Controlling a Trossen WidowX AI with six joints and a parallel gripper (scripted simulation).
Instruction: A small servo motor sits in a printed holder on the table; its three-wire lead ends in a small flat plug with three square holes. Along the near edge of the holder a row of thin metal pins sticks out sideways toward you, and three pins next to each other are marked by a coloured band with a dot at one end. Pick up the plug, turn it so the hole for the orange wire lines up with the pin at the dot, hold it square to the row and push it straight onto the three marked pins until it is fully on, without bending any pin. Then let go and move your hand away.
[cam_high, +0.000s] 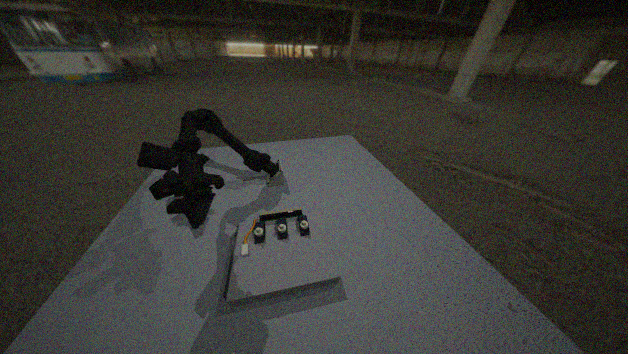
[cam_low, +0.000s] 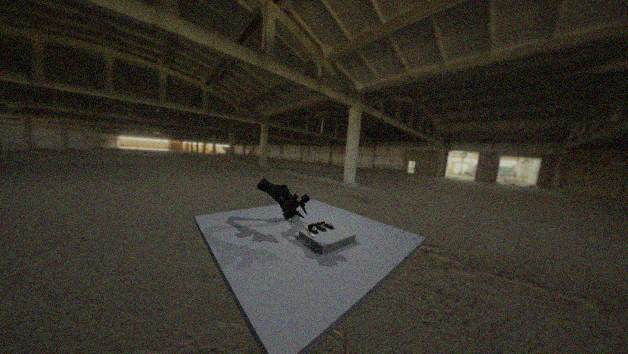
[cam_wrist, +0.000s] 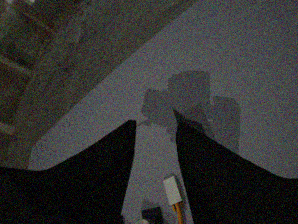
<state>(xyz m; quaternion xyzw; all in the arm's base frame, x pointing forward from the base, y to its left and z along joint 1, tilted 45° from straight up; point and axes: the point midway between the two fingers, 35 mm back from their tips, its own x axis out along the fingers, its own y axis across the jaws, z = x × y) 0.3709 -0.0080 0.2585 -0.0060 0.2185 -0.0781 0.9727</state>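
The dark bar is 200 mm to the left of my gripper tip, 130 mm below it and 110 mm behind it. Also, from my gripper tip: black servo block 200 mm to the left, 150 mm below, 60 mm behind; printed holder 190 mm to the left, 170 mm below, 50 mm ahead.
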